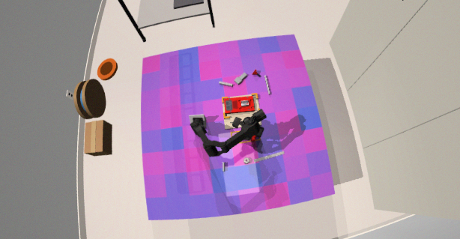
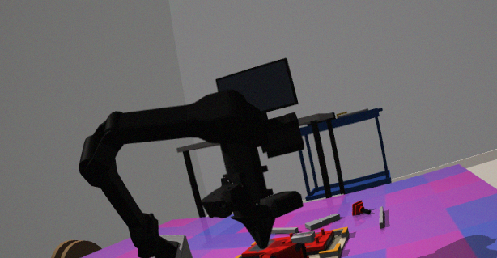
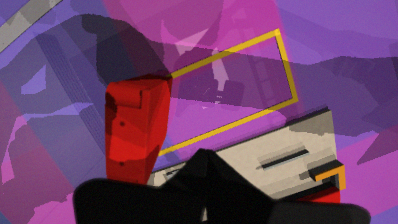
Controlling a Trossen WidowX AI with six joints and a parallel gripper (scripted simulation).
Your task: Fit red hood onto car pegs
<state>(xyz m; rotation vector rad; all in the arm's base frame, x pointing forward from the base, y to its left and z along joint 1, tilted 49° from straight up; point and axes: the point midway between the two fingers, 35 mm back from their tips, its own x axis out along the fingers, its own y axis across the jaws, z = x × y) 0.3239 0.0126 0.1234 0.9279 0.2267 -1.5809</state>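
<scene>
My gripper tip is 40 mm short of the red hood, 40 mm above it and 20 mm to the left of it. From my gripper tip the other things lie so: beige jig plate 180 mm to the left, 80 mm below, 30 mm behind; wheel 180 mm to the right, 80 mm below, 20 mm behind.
</scene>
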